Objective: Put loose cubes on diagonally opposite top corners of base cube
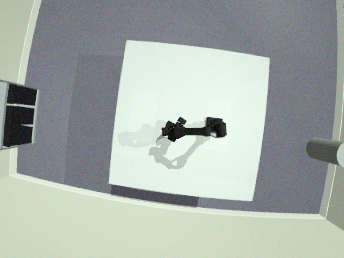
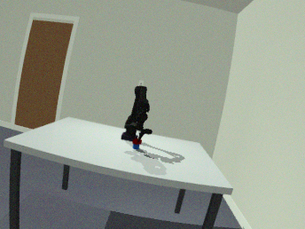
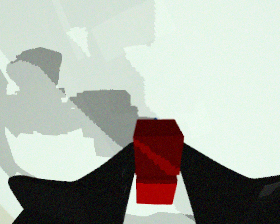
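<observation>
Now: the blue cube 4 cm below my gripper tip, 2 cm behind it and 1 cm to the left of it.
</observation>
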